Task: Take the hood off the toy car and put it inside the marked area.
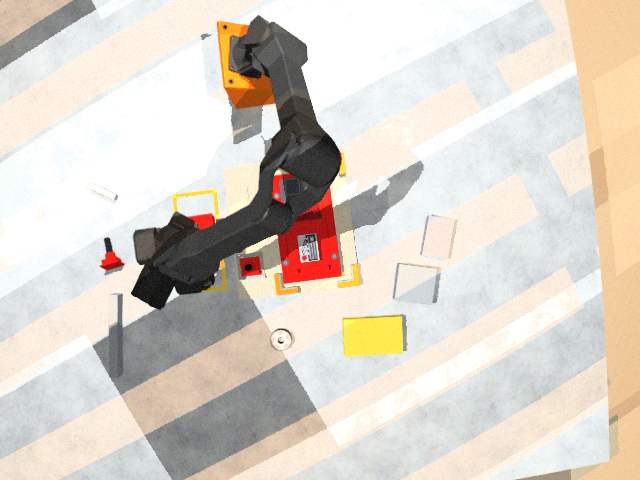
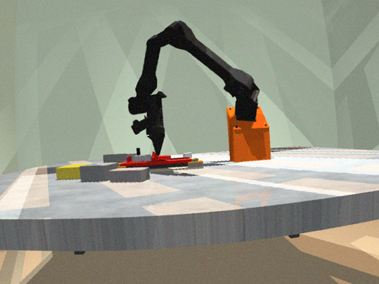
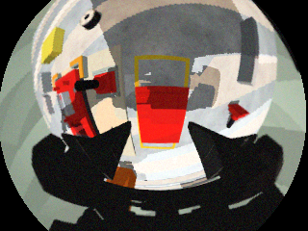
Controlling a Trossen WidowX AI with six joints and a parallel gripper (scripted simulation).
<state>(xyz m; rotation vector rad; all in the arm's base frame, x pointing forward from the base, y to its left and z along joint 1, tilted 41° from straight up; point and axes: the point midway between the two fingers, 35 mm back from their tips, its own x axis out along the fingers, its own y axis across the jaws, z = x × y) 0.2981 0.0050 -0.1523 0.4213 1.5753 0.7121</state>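
Now: gripper tip 1 cm above the hood.
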